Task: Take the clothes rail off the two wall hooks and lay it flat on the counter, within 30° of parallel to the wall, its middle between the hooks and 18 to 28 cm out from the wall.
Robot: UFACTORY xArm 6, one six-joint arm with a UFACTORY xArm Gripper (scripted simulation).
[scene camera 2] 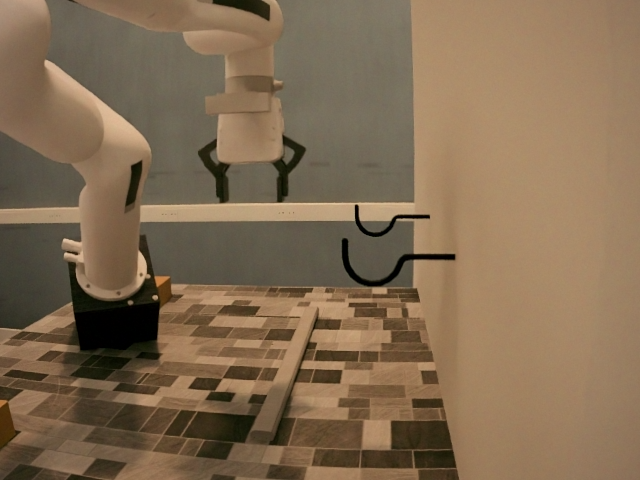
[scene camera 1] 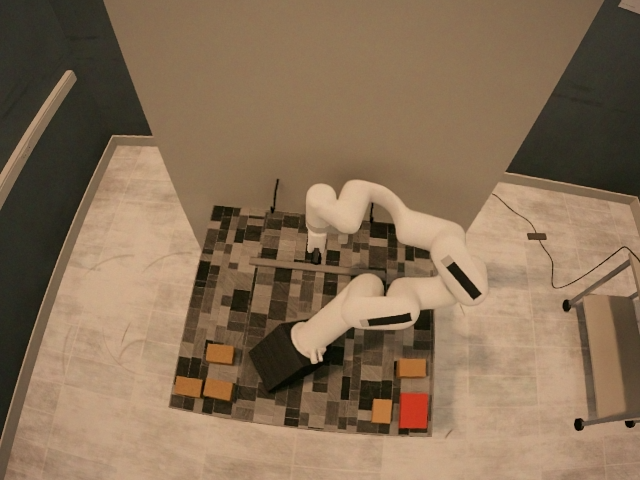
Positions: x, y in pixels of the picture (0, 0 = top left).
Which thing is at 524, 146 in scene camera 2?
A beige wall.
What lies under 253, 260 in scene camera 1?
A clothes rail.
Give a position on a red block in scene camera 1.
413, 406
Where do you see a beige wall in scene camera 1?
At 433, 107
